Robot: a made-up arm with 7 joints. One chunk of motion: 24 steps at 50 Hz.
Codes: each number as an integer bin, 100 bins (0 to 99) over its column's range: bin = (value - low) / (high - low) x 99, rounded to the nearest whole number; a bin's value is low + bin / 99 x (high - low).
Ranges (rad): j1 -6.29..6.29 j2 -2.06..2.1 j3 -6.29..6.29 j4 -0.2..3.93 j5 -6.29..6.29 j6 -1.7..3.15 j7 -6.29..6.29
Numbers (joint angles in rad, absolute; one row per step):
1: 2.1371 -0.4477 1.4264 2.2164 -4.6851 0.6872 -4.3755
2: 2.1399 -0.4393 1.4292 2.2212 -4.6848 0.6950 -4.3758
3: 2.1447 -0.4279 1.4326 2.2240 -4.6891 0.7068 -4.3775
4: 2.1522 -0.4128 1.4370 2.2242 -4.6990 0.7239 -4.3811
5: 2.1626 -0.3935 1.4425 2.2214 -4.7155 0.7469 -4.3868
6: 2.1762 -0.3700 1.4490 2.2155 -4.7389 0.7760 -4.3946
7: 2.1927 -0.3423 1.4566 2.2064 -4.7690 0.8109 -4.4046
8: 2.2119 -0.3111 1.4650 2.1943 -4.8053 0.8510 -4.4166
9: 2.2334 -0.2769 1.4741 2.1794 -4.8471 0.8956 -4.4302
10: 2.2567 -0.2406 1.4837 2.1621 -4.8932 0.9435 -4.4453
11: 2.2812 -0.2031 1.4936 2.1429 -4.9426 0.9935 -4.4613
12: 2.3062 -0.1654 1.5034 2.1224 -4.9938 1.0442 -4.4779
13: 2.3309 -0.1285 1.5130 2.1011 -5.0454 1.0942 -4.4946
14: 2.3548 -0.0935 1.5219 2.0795 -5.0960 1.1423 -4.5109
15: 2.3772 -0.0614 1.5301 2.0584 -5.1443 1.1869 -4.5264
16: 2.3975 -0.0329 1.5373 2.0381 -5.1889 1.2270 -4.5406
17: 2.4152 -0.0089 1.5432 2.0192 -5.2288 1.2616 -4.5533
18: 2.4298 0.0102 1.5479 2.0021 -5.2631 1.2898 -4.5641
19: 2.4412 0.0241 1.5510 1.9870 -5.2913 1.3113 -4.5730
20: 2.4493 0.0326 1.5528 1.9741 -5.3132 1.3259 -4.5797
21: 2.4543 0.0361 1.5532 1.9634 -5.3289 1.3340 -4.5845
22: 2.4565 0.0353 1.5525 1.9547 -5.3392 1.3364 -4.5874
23: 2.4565 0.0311 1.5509 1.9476 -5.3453 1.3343 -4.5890
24: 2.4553 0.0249 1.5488 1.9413 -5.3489 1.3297 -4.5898
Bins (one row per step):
1: 66 38 61 58 13 49 15
2: 66 39 61 58 13 49 15
3: 66 39 61 58 13 49 15
4: 66 39 61 58 13 49 15
5: 67 40 61 58 12 50 15
6: 67 40 61 58 12 51 15
7: 67 41 61 58 12 51 15
8: 67 42 61 57 12 52 15
9: 67 42 61 57 11 53 15
10: 67 43 61 57 11 54 15
11: 67 44 61 56 11 55 14
12: 68 45 61 56 10 56 14
13: 68 46 61 55 10 57 14
14: 68 47 61 55 9 58 14
15: 68 48 62 54 9 59 14
16: 68 48 62 54 9 60 14
17: 69 49 62 53 8 60 14
18: 69 49 62 53 8 61 14
19: 69 50 62 52 8 61 14
20: 69 50 62 52 8 62 13
21: 69 50 62 52 8 62 13
22: 69 50 62 52 7 62 13
23: 69 50 62 51 7 62 13
24: 69 50 62 51 7 62 13

